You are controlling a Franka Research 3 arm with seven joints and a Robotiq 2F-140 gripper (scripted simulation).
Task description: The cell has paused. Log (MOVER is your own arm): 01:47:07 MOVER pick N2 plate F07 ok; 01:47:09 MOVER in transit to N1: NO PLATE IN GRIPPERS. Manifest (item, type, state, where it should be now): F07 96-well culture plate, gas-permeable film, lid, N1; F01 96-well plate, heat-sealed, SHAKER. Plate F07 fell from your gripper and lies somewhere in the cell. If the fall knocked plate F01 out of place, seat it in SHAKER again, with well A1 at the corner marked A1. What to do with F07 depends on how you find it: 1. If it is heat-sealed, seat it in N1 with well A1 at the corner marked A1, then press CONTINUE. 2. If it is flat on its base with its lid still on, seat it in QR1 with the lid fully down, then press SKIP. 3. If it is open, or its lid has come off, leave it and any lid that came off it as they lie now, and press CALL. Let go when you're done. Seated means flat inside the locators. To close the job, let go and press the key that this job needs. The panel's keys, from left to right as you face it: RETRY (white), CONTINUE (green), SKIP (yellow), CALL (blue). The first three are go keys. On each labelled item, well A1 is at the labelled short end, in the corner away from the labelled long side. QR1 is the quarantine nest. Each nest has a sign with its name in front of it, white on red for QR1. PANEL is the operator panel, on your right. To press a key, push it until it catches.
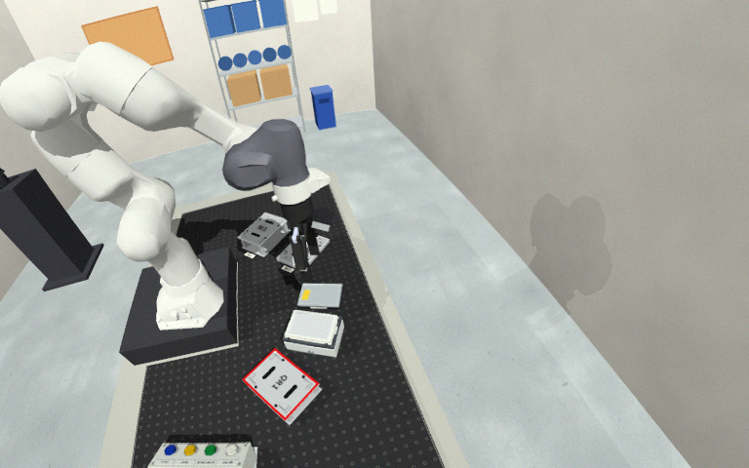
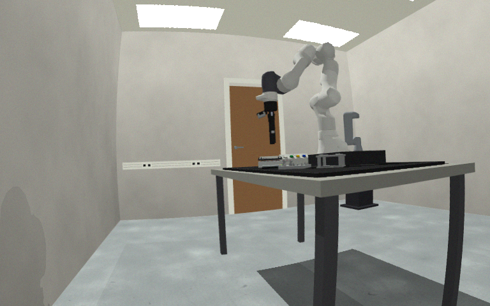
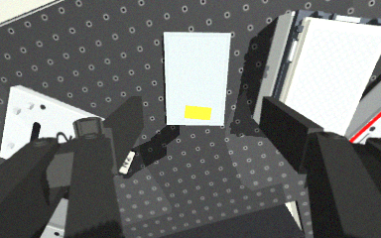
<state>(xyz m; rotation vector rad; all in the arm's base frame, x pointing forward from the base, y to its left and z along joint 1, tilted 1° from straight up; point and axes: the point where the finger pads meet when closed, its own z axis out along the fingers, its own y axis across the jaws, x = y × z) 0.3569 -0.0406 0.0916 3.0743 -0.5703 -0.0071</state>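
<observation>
My gripper is now 150 mm above the pale flat rectangular piece. From my hand the other things lie so: white 96-well plate 40 mm behind, 140 mm to the right, 100 mm below; then white retry key 280 mm behind, 410 mm to the right, 90 mm below; then green continue key 330 mm behind, 400 mm to the right, 90 mm below.
</observation>
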